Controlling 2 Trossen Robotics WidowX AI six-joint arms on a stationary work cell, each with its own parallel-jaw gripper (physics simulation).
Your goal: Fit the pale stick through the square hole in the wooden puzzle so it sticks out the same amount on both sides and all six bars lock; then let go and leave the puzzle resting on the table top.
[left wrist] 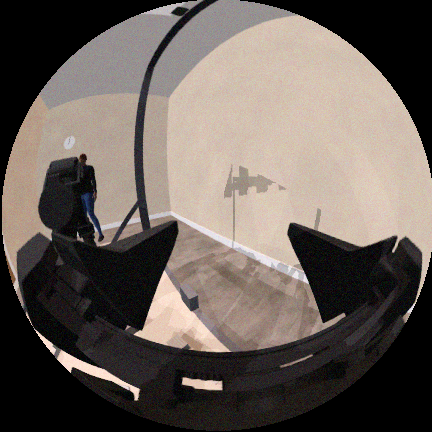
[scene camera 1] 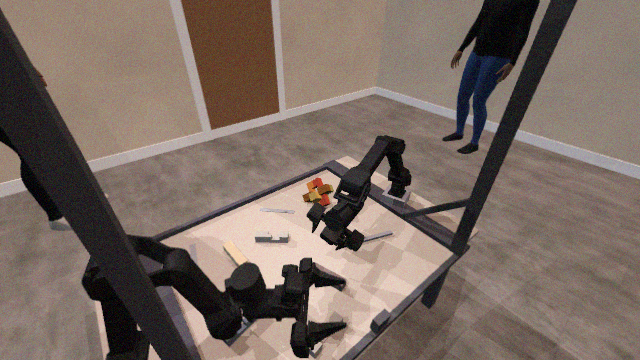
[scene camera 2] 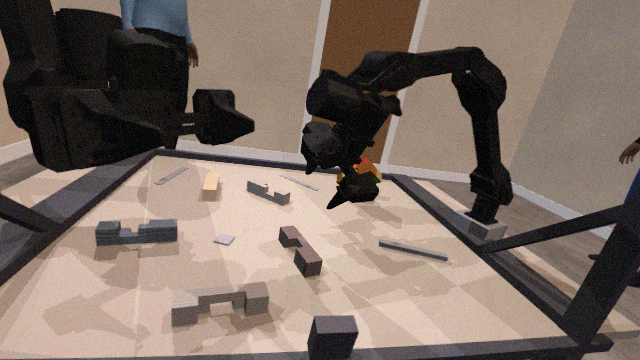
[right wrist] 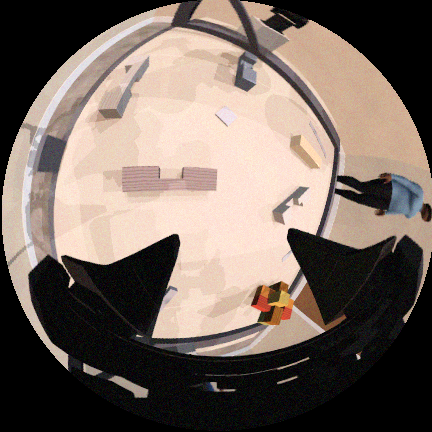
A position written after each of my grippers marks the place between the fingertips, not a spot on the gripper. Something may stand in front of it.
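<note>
There is a frame post here, and I can see the post [scene camera 1: 42, 138] from scene camera 1, the post [scene camera 2: 604, 284] from scene camera 2 and the post [left wrist: 139, 120] from the left wrist view. As for my left gripper [scene camera 2: 215, 131], it is open and holds nothing; I see that gripper [left wrist: 234, 227] in its own wrist view, and scene camera 1 shows my left gripper [scene camera 1: 345, 301] too. My right gripper [scene camera 2: 317, 190] is open and holds nothing as well. Scene camera 1 also shows me my right gripper [scene camera 1: 324, 240], and the right wrist view has my right gripper [right wrist: 234, 236].
</note>
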